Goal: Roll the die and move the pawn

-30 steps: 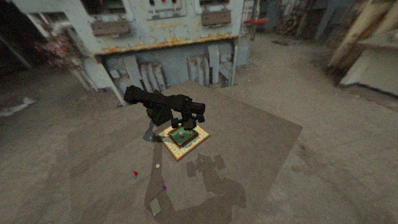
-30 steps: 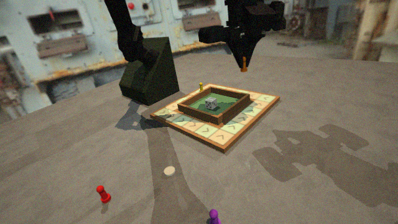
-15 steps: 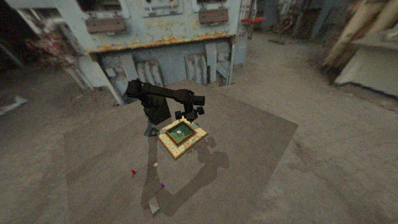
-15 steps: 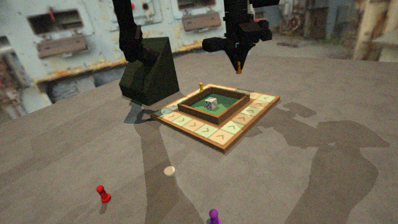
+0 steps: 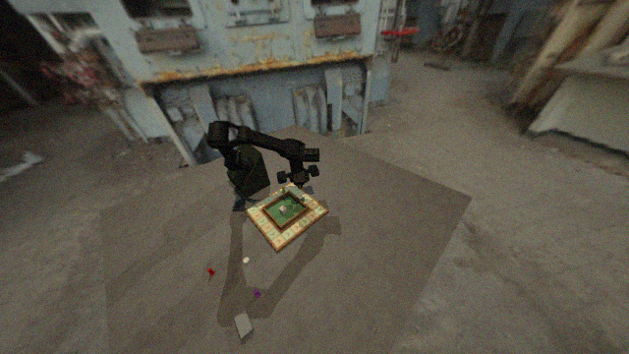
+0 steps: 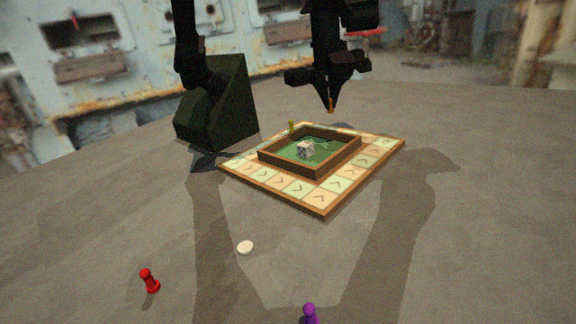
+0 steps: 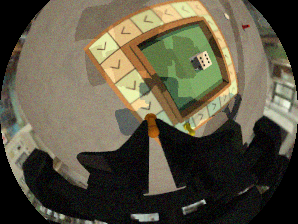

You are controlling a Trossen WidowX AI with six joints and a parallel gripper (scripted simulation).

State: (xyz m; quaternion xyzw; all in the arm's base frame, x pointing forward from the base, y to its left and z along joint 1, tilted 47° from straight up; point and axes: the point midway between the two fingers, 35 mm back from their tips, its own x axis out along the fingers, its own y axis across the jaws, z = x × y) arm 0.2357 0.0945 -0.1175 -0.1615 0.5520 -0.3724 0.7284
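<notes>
My gripper tip is 8 cm past the yellow pawn, 6 cm to the left of it and 4 cm above it. From my gripper tip the other things lie so: white die 4 cm ahead, 12 cm to the right, 4 cm below; green tray 3 cm ahead, 11 cm to the right, 6 cm below; orange pawn 1 cm above.
</notes>
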